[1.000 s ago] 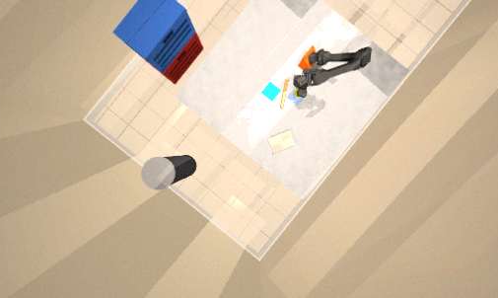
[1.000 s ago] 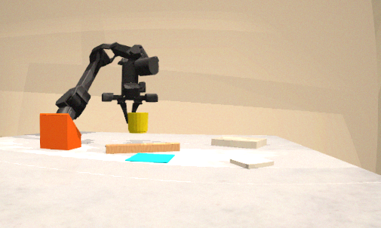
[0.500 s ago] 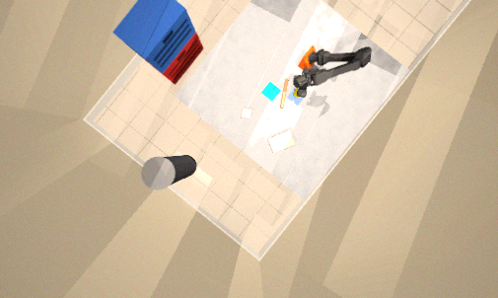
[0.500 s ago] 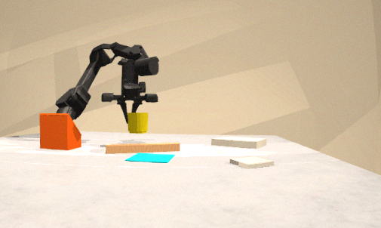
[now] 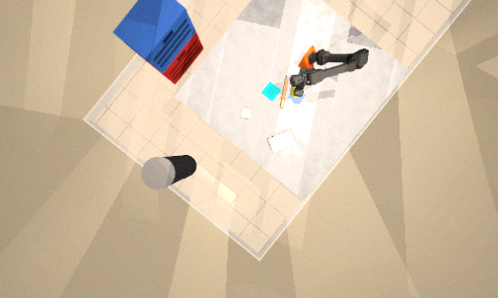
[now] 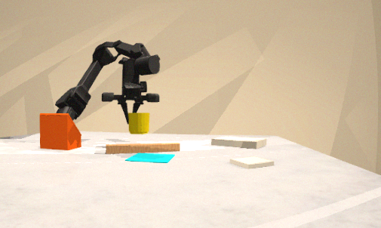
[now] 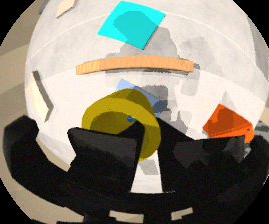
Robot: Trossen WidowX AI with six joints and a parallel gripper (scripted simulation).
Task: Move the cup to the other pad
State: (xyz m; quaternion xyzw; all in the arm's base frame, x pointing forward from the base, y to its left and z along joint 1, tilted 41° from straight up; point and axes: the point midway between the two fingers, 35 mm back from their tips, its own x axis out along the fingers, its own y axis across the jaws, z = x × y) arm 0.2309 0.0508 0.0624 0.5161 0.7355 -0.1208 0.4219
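Right now my gripper tip is 12 cm short of the cyan pad, 13 cm to the left of it and 9 cm above it. Also, from my gripper tip: yellow cup: 2 cm ahead, 2 cm to the left; then green marble: 1 cm ahead, 2 cm to the left, 2 cm below; then pale blue pad: 1 cm ahead, 4 cm to the left, 9 cm below.
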